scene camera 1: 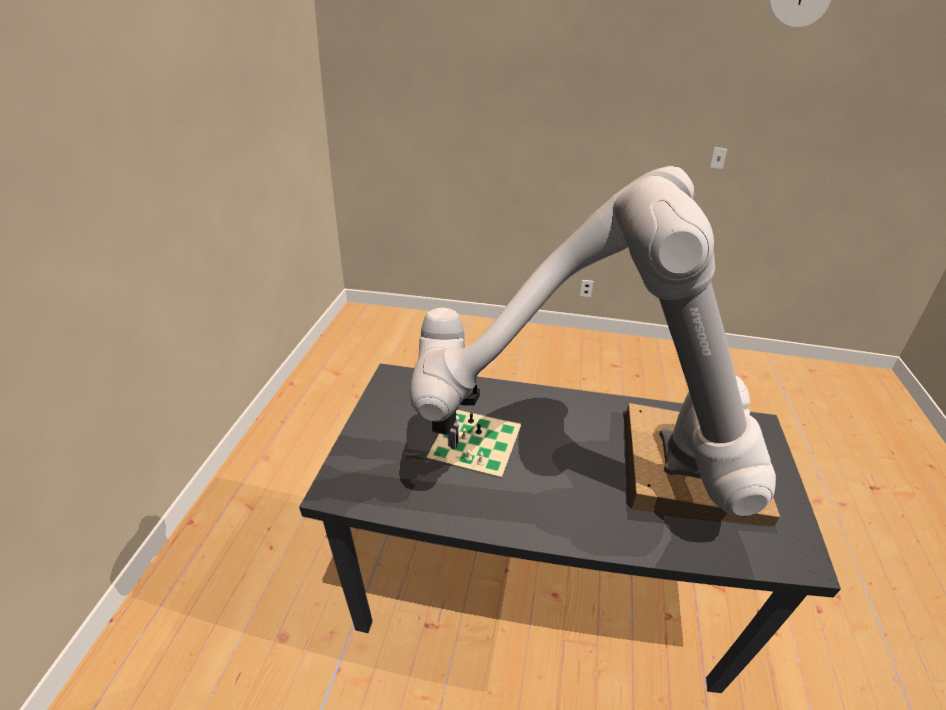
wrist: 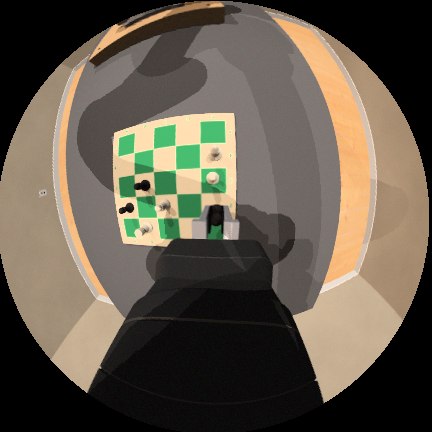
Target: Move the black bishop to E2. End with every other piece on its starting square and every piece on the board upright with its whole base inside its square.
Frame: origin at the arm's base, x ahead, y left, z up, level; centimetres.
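Seen in the pictures: gripper, fingertip midpoint: [scene camera 1: 453, 444] [wrist: 216, 213]; arm's base, link origin: [scene camera 1: 692, 456].
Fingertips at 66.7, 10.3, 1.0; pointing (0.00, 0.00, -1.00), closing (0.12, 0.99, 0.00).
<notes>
Pixels of each thing's top centre, then the offset from my fingertips to it, as dx, dy, dz.
- black bishop, top centre: [wrist: 215, 223] +0.0, +0.0, +3.7
- white pawn, top centre: [wrist: 211, 177] [scene camera 1: 468, 450] -4.3, -0.1, -1.6
- taller white piece, top centre: [wrist: 213, 146] [scene camera 1: 481, 451] -8.0, +0.6, -0.4
My gripper [scene camera 1: 453, 436] [wrist: 216, 213] is shut on the black bishop [wrist: 216, 214] and holds it upright above the board. In the wrist view the bishop overlaps the edge squares E2 and E1; its base is hidden, and its exact height cannot be told. The green and cream chessboard [scene camera 1: 512, 425] [wrist: 230, 119] lies flat on the table. A white pawn [scene camera 1: 468, 455] [wrist: 212, 178] stands on E3, and a taller white piece [scene camera 1: 480, 459] [wrist: 215, 154] stands on E4.
Other upright pieces stand on the board: a black pawn [scene camera 1: 479, 429] [wrist: 144, 185] on B3, a black pawn [scene camera 1: 471, 418] [wrist: 129, 208] on A2, a white piece [scene camera 1: 463, 434] [wrist: 163, 205] on C2 and a white piece [wrist: 144, 229] on B1. The arm's wooden base block [scene camera 1: 641, 458] is at the right.
</notes>
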